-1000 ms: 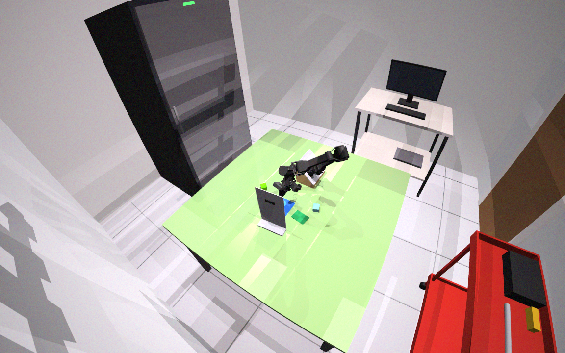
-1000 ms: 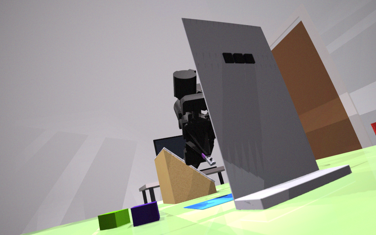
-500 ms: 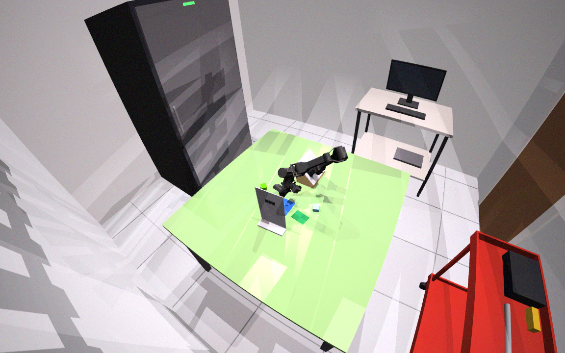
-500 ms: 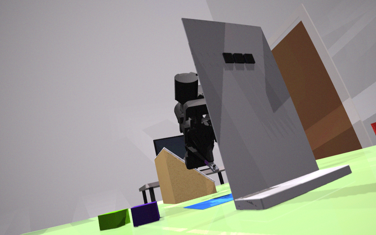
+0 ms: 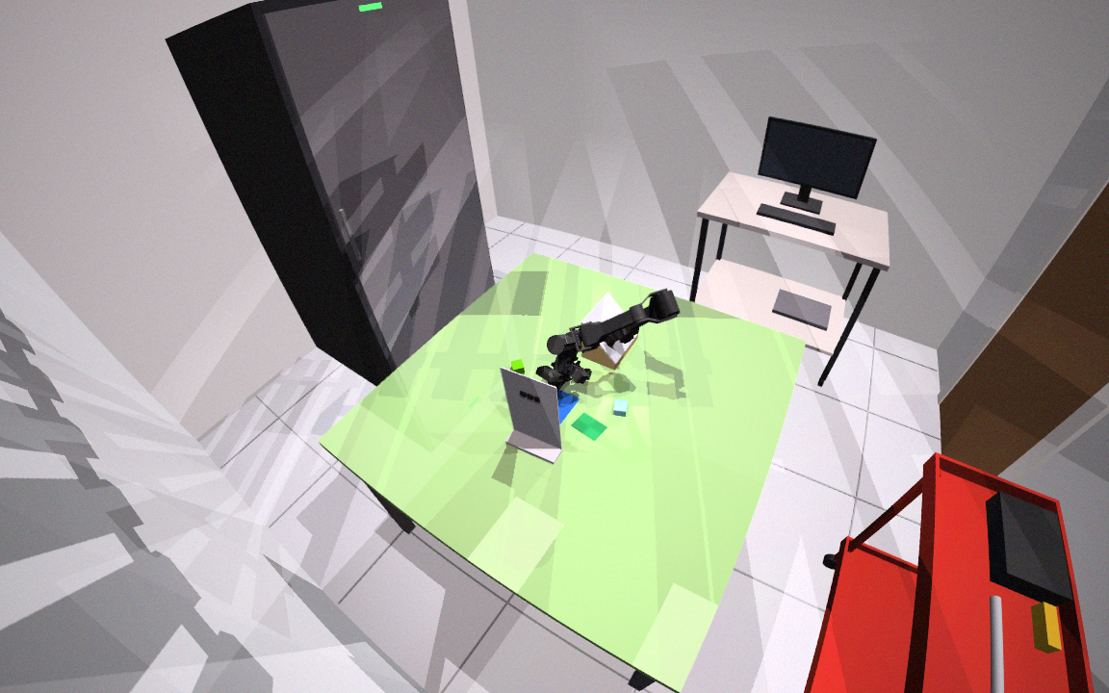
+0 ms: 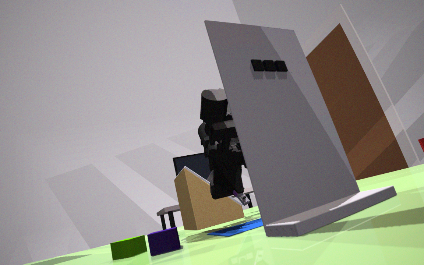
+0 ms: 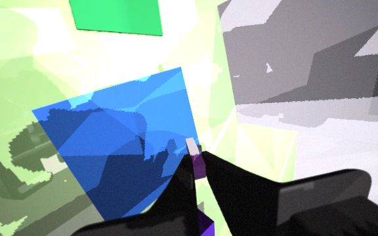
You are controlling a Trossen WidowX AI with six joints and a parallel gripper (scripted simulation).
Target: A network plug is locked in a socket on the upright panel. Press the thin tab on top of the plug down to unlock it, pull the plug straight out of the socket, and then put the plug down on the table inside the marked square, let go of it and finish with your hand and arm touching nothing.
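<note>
The blue marked square lies 50 mm below my gripper tip and 10 mm behind it. Also, from my gripper tip: dark green tile (140 mm to the left, 50 mm below, 20 mm ahead); then upright panel (150 mm ahead, 80 mm above, 30 mm to the left); then network plug (right at my gripper tip).
</note>
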